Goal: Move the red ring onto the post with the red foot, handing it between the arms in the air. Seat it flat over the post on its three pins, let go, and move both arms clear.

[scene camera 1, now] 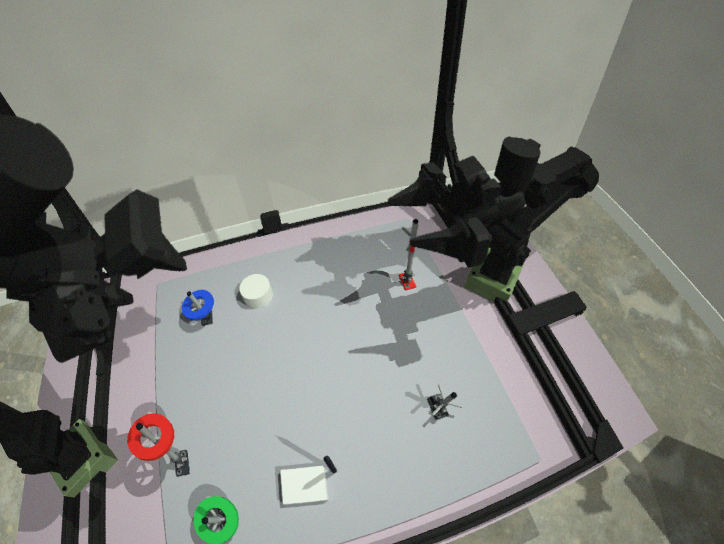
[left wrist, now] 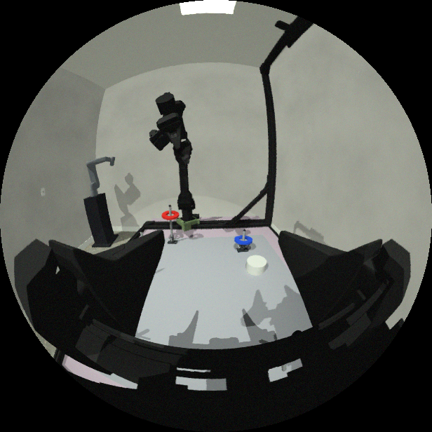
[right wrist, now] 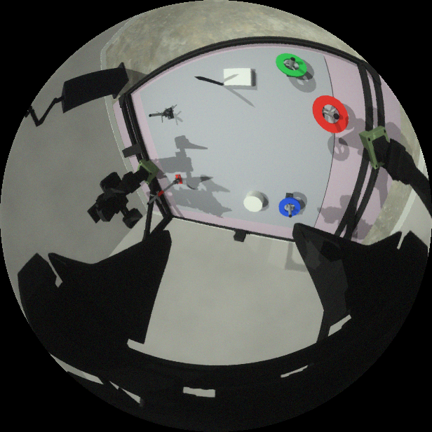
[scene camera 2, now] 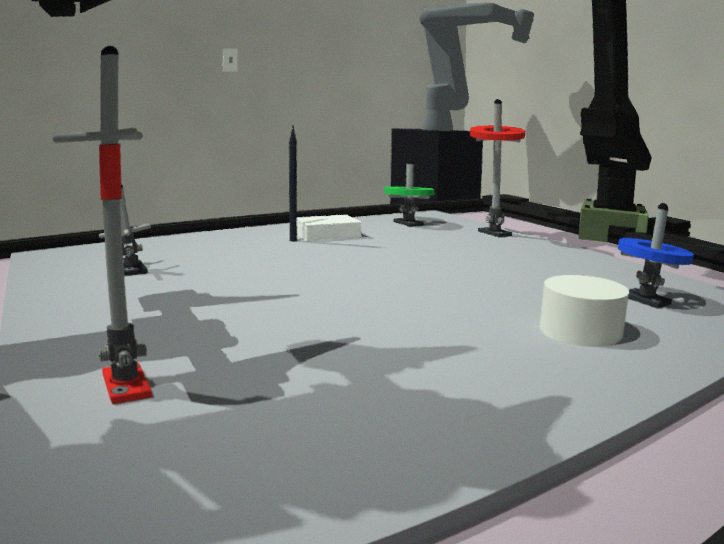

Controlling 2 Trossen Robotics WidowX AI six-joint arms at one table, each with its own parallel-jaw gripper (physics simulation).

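Seen in the pictures: left gripper, fingertip midpoint: point(scene camera 1: 398, 221); right gripper, fingertip midpoint: point(scene camera 1: 157, 283); left arm's base at its link origin: point(scene camera 1: 497, 269); right arm's base at its link origin: point(scene camera 1: 71, 455) point(scene camera 2: 614, 206).
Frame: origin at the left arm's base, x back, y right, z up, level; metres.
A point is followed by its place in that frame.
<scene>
The red ring point(scene camera 1: 167, 434) {x -0.629, y 0.271, z 0.102 m} point(scene camera 2: 482, 135) {x -0.617, y 0.276, z 0.097 m} point(left wrist: 164, 216) point(right wrist: 319, 107) lies flat high on a tall grey post with a dark foot, at the lower left in scene camera 1. The red-footed post point(scene camera 1: 410, 260) {x -0.120, y 0.157, z 0.048 m} point(scene camera 2: 115, 263) {x -0.112, y 0.163, z 0.040 m} stands upright with a red band and bare side pins; its red foot point(right wrist: 178, 179) also shows in the right wrist view. My left gripper point(scene camera 1: 401, 221) {x -0.209, y 0.146, z 0.231 m} point(left wrist: 223, 237) is open and empty, near this post's top in scene camera 1. My right gripper point(scene camera 1: 158, 284) {x -0.500, y 0.280, z 0.313 m} point(right wrist: 233, 233) is open and empty, raised at the left in scene camera 1, away from the red ring.
A blue ring point(scene camera 2: 635, 250) {x -0.396, y 0.453, z 0.016 m} and a green ring point(scene camera 2: 393, 191) {x -0.655, y 0.150, z 0.014 m} sit on short posts. A white cylinder point(scene camera 1: 255, 291) {x -0.324, y 0.400, z 0.001 m}, a white block point(scene camera 1: 303, 485) {x -0.563, y 0.093, z -0.014 m}, an upright dark pointed rod point(scene camera 2: 293, 187) {x -0.511, y 0.072, z 0.032 m} and a small dark-footed post point(scene camera 1: 437, 404) {x -0.330, y -0.019, z -0.009 m} stand on the grey mat.
</scene>
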